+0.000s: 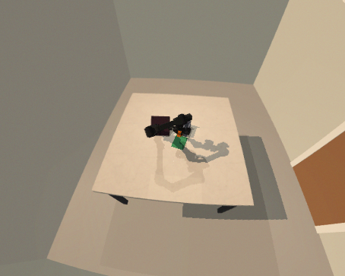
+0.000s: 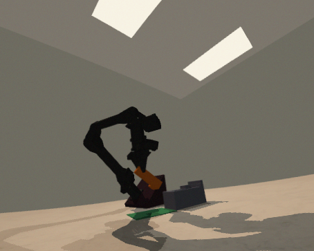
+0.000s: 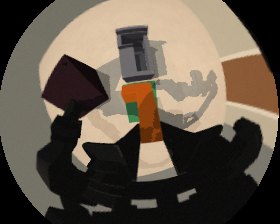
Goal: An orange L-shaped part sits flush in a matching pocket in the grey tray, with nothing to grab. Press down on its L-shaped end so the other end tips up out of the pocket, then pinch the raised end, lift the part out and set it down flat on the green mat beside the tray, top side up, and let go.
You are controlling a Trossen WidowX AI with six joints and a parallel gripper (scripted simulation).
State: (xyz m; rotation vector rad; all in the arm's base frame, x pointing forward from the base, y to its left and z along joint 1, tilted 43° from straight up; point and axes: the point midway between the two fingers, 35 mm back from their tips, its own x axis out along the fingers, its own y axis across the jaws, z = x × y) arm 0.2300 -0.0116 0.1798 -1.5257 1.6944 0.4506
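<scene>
The green mat lies 160 mm below my gripper tip and 20 mm to the left of it. From my gripper tip the other things lie so: orange L-shaped part (40 mm to the left, 30 mm below).
</scene>
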